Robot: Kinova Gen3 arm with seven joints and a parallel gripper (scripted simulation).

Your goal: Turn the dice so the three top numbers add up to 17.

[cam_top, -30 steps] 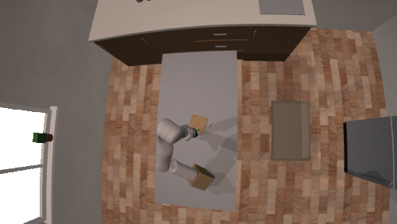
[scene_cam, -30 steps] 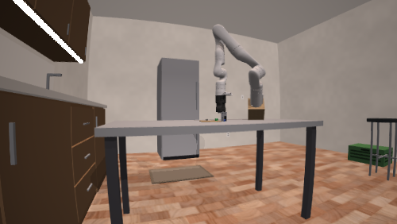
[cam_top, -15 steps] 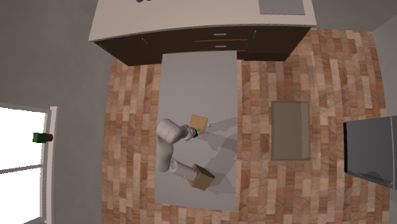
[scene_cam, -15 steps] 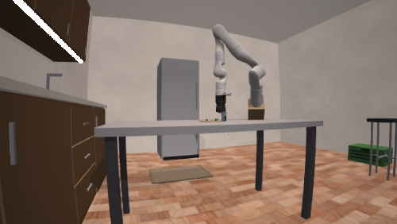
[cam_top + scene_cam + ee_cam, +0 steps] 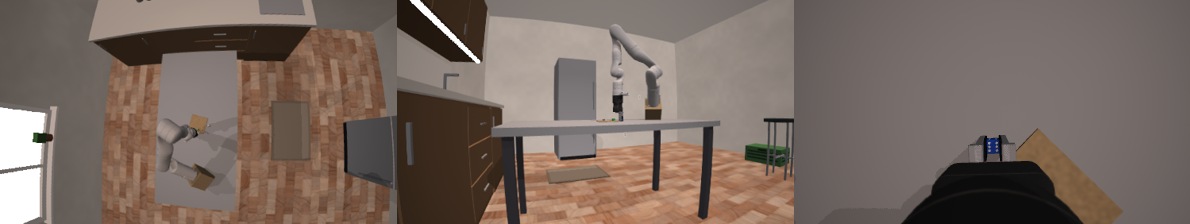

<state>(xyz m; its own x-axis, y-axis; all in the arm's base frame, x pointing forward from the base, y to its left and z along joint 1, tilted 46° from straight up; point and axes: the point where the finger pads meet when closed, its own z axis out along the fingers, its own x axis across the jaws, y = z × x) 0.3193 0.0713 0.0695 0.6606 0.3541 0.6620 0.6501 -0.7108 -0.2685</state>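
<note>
Right now the blue die is 10 mm below my hand. Round my hand: white die: 100 mm ahead, 110 mm to the right, 10 mm below; then tan mat: 100 mm ahead, 20 mm to the right, 20 mm below; then green die: 50 mm ahead, 30 mm to the right, 10 mm below.
</note>
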